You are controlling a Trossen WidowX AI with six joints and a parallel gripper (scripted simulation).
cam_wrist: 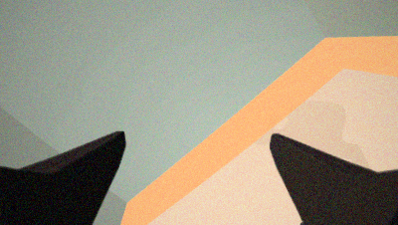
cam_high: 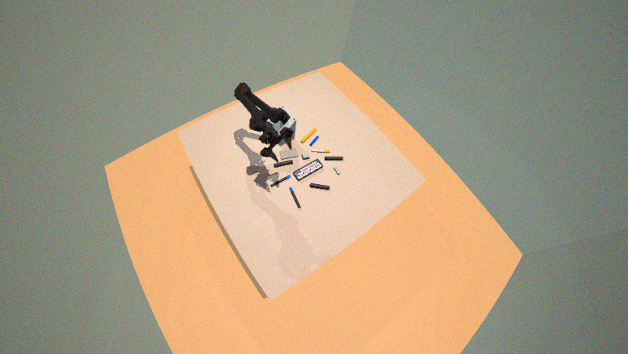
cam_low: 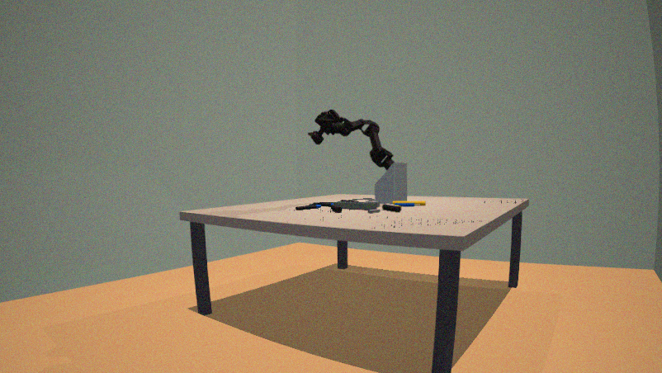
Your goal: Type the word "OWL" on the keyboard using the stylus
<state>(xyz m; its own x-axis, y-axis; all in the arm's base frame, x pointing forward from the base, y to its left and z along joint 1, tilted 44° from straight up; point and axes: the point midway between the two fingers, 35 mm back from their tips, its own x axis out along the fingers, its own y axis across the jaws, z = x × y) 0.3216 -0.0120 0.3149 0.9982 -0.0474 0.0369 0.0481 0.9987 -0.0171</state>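
My gripper tip is 40 cm to the right of the blue stylus, 37 cm above it and 21 cm past it. From my gripper tip the other things lie so: grey block: 37 cm below, 25 cm to the left, 12 cm behind; yellow-tipped marker: 37 cm to the left, 37 cm below, 10 cm behind; yellow cylinder: 37 cm to the left, 37 cm below, 26 cm behind.
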